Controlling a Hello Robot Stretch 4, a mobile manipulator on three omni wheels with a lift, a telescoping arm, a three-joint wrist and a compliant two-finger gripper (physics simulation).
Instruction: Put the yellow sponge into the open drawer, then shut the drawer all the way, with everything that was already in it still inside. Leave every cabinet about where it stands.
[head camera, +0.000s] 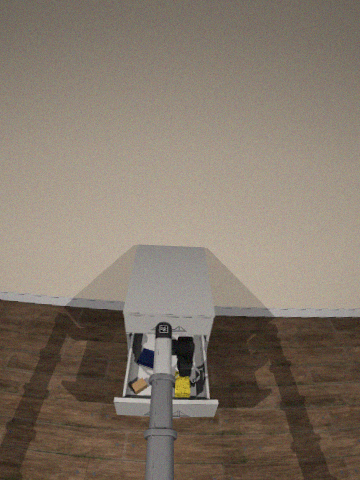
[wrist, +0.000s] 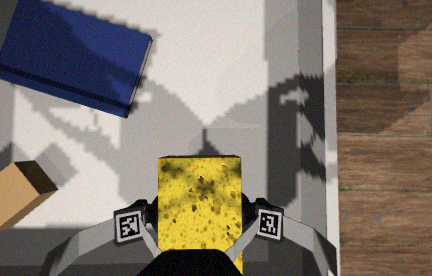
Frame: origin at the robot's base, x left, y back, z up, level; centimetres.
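Seen in the pictures: hand, tool point: (head camera: 181, 385) (wrist: 201, 208).
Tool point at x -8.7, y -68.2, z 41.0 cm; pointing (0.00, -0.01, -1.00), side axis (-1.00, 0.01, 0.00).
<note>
Pixels of each thing's top centre, then the offset from my tool point to it. Level surfaces: height alone.
- yellow sponge, top centre: (wrist: 200, 225) (head camera: 182, 381) dz +3.9, dx +0.0, dy +0.3 cm
- dark blue book-like block, top centre: (wrist: 71, 55) (head camera: 153, 359) dz -3.4, dx +13.3, dy -15.1 cm
- small orange-tan block, top centre: (head camera: 139, 384) dz -1.6, dx +18.9, dy -0.9 cm
- Wooden floor, surface height: dz -43.7 cm
The yellow sponge (head camera: 182, 387) (wrist: 200, 190) is between the fingertips of my gripper (head camera: 183, 381) (wrist: 200, 212), which is shut on it. The sponge is over the front right part of the open drawer (head camera: 200, 408) (wrist: 330, 150), within its walls as seen from above. I cannot tell whether it touches the drawer's floor. A dark blue book-like block (head camera: 146, 358) (wrist: 75, 60) lies in the drawer, left of the sponge and farther back. A small orange-tan block (head camera: 140, 384) (wrist: 20, 192) lies near the front left corner. The arm hides the drawer's middle in the head camera view.
The white cabinet (head camera: 170, 285) stands against the wall (head camera: 170, 150), with the drawer pulled out of its front. The telescoping arm (head camera: 161, 400) passes over the drawer's front panel. Wooden floor (head camera: 260, 435) (wrist: 385, 160) shows beside the drawer.
</note>
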